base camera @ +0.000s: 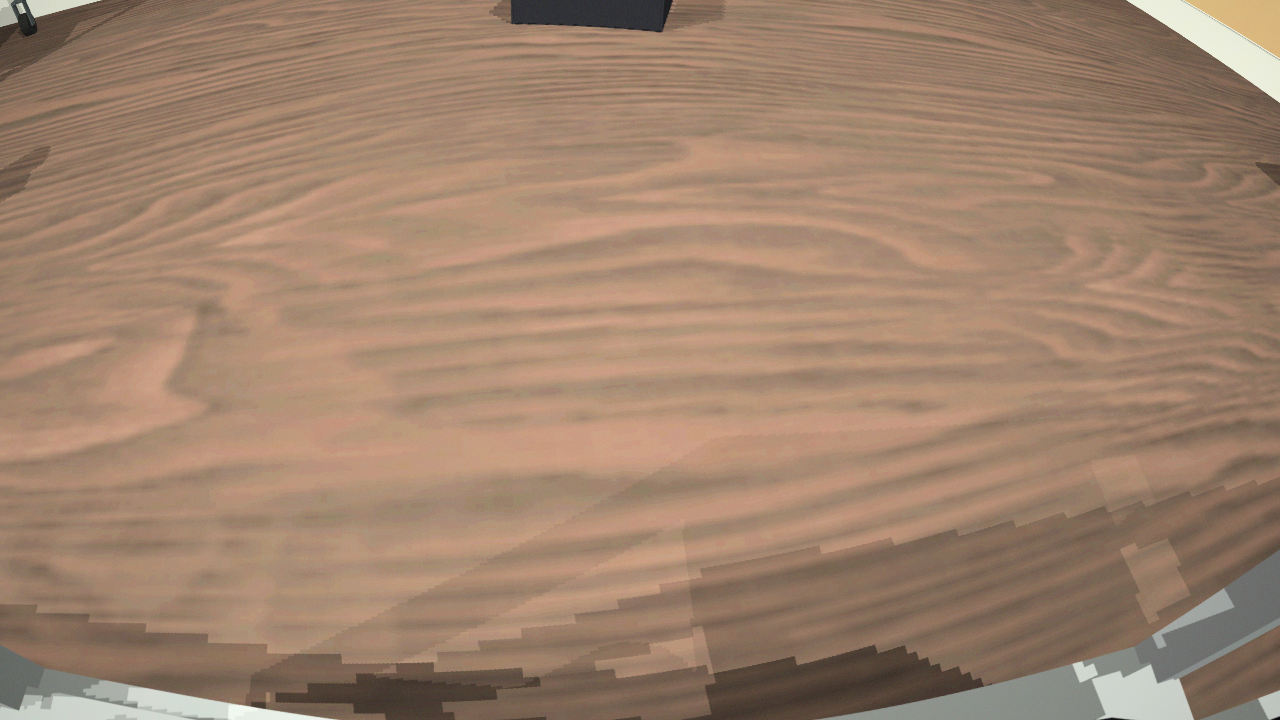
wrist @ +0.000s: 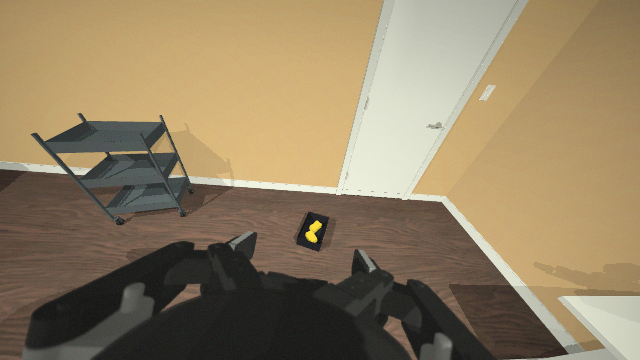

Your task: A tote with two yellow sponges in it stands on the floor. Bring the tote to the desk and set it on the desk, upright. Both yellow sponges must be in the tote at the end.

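Places are measured from the arm's base along level axes (x down, y back, z left), in centimetres.
Pixels of known places: gripper, fingertip midpoint: (wrist: 304,251).
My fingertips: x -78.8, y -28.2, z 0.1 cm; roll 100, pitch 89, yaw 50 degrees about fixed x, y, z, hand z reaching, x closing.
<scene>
Ahead of a thing's pixels: the offset from my fingertips to its top centre. Level surfaces: height alone.
A black tote @[dz -2.4, dx +108.4, dy -85.7 cm] (base camera: 586,12) (wrist: 301,237) stands upright on the wooden floor, some way ahead of the robot; in the base camera view its lower part shows at the top edge. In the wrist view two yellow sponges @[dz -3.9, dx +113.6, dy -91.5 cm] (wrist: 315,226) @[dz -1.3, dx +113.6, dy -79.8 cm] (wrist: 311,237) lie in it. My gripper (wrist: 304,251) is open and empty, high above the floor and well short of the tote, which shows beyond and between the fingertips. A white surface @[dx +46.4 cm] (wrist: 607,317) at the lower right of the wrist view looks like part of the desk.
A grey three-shelf cart (wrist: 107,146) stands by the wall left of the tote; one of its casters (base camera: 26,22) shows at the top left of the base camera view. A white door (wrist: 425,90) is behind the tote. A wall with a white baseboard (wrist: 505,267) runs along the right.
</scene>
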